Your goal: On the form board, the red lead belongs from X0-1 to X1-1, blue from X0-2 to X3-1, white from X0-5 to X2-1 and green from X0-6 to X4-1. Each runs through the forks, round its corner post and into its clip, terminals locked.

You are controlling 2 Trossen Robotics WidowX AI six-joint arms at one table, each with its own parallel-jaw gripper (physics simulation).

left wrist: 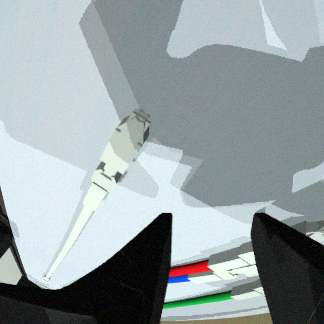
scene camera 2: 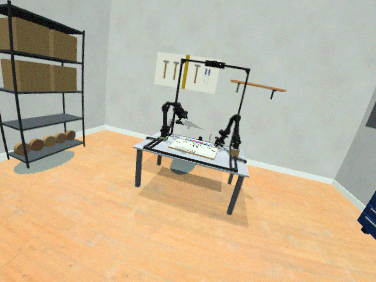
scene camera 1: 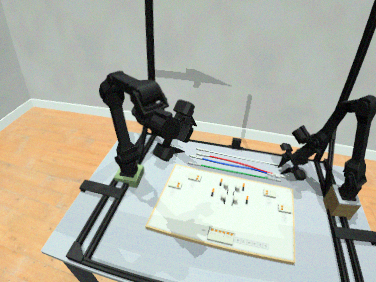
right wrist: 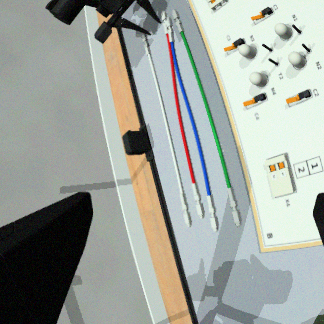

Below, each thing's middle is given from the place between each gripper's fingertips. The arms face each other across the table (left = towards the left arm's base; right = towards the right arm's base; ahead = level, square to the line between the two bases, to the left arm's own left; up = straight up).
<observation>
I see my left gripper 20 cm to the left of the white lead (left wrist: 127, 138) and 6 cm past it. From my left hand the other things lie so: form board (scene camera 1: 187, 213) 27 cm ahead, 23 cm to the right.
The form board is 28 cm below my right hand, 17 cm to the left of it and 4 cm ahead of it. Also, from my right hand: white lead: 28 cm below, 28 cm behind, 20 cm to the left.
</observation>
